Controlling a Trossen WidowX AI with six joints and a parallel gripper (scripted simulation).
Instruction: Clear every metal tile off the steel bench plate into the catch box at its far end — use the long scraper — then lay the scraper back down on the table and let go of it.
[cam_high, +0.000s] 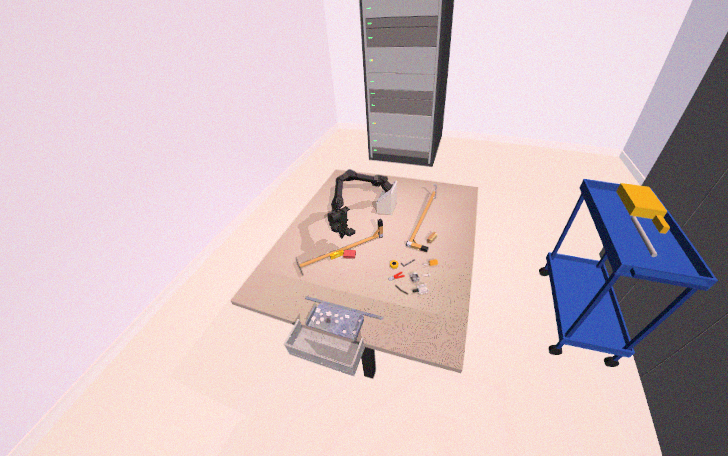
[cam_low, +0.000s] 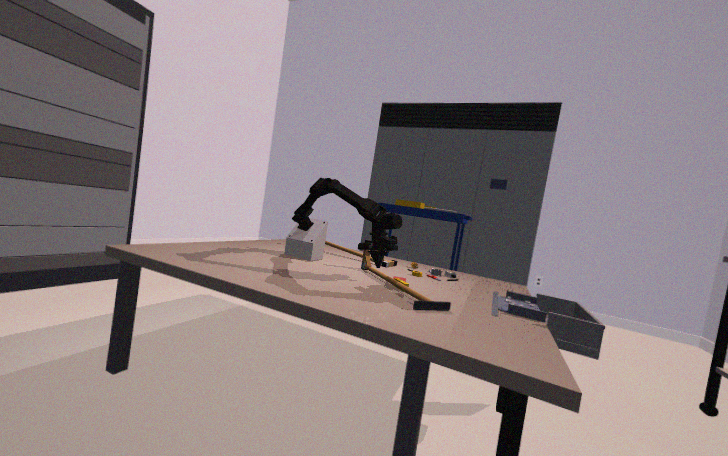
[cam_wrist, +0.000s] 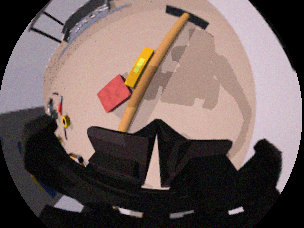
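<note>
Right now my gripper tip is 5 cm short of the long scraper and 3 cm to the right of it. From my gripper tip the other things lie so: yellow tape roll: 38 cm to the left, 5 cm below, 4 cm ahead; then yellow block: 11 cm ahead, 4 cm below, 2 cm to the left; then red block: 9 cm to the left, 6 cm ahead, 5 cm below.
</note>
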